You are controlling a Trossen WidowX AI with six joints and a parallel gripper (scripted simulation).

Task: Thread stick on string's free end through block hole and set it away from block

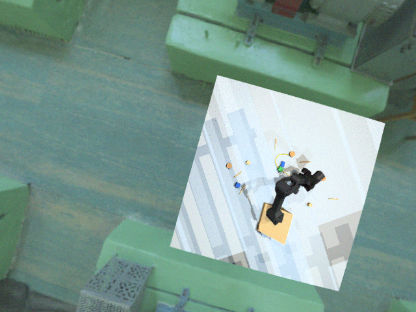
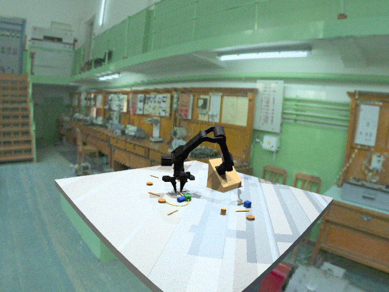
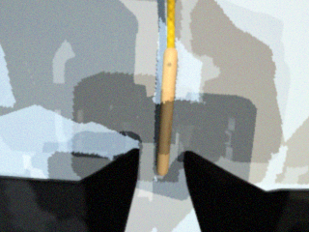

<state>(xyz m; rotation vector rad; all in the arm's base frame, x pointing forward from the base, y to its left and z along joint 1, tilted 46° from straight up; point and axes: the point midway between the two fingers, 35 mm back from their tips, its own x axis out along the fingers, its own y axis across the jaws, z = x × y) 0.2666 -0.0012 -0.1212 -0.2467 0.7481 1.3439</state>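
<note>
My gripper tip is 1 cm short of the thin wooden stick, 4 cm to the right of it and 1 cm below it. Round my gripper tip: round wooden button: 17 cm ahead, 6 cm to the left, 1 cm above; blue cylinder: 8 cm ahead, 11 cm to the left, 1 cm above; green cube: 4 cm ahead, 12 cm to the left, 1 cm above.
</note>
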